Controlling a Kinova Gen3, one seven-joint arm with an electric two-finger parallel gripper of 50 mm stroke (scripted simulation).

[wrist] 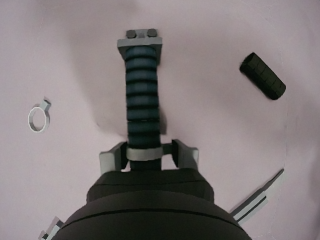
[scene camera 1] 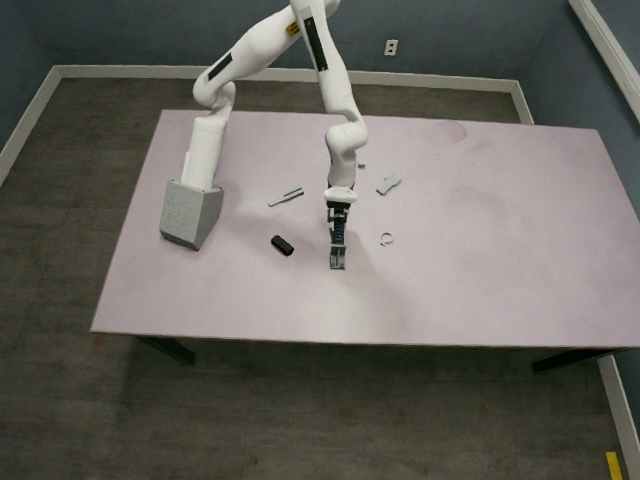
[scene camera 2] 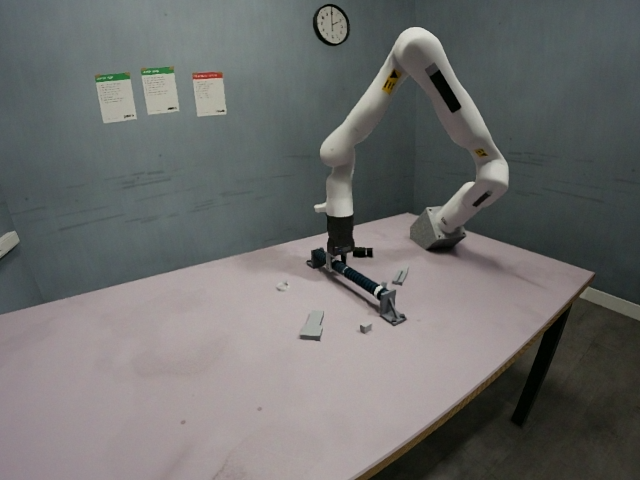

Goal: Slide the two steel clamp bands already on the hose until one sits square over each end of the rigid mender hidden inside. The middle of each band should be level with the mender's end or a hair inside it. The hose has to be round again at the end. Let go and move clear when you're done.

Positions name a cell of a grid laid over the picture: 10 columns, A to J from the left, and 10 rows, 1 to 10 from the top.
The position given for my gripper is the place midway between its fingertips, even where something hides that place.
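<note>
My gripper: (scene camera 2: F6), also (wrist: E7).
</note>
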